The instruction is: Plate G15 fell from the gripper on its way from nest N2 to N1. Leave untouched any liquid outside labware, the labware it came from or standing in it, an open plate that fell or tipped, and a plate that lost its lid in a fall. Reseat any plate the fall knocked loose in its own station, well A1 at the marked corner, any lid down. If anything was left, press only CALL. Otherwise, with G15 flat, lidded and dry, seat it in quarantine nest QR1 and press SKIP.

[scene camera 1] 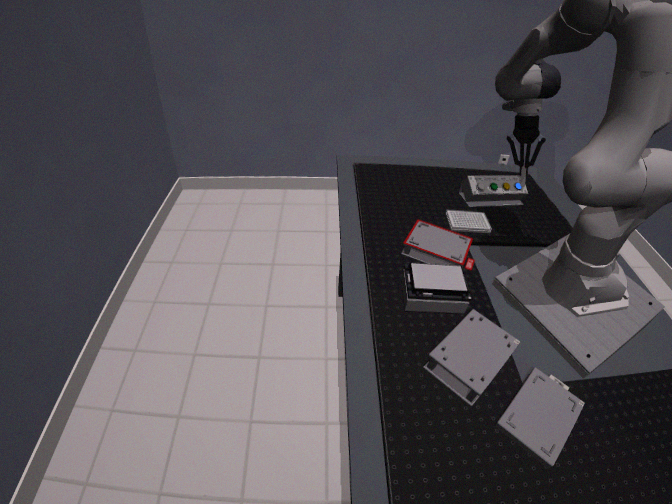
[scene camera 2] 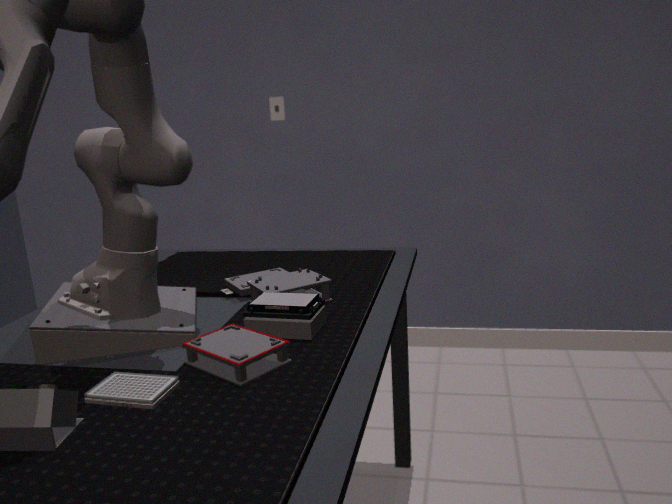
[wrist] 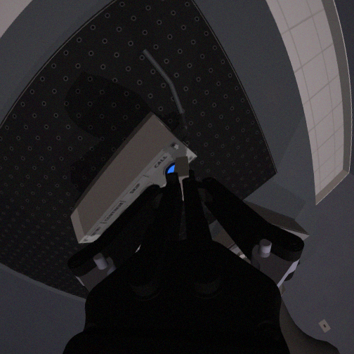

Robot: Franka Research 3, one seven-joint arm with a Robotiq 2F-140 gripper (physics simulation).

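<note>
My gripper [scene camera 1: 523,181] [wrist: 182,165] is shut and empty, its tips at the CALL button [scene camera 1: 518,186] [wrist: 170,169] on the button box [scene camera 1: 471,189] [scene camera 2: 24,425] [wrist: 120,170]. The button glows bright blue and is partly covered by the tips in the wrist view. The SKIP button [scene camera 1: 506,186] is yellow. A white well plate [scene camera 1: 468,220] [scene camera 2: 132,386] lies flat on the dark mat, outside any nest; a clear lid or liquid cannot be made out. The red-edged nest [scene camera 1: 438,242] [scene camera 2: 236,343] bears no plate. Its label is unreadable.
A block [scene camera 1: 434,304] [scene camera 2: 282,327] carries a black device with a white top [scene camera 1: 438,277] [scene camera 2: 284,300]. A grey raised nest [scene camera 1: 474,352] [scene camera 2: 290,281] and a low grey nest [scene camera 1: 542,415] stand beyond it, both without plates. A cable [wrist: 162,72] lies behind the button box.
</note>
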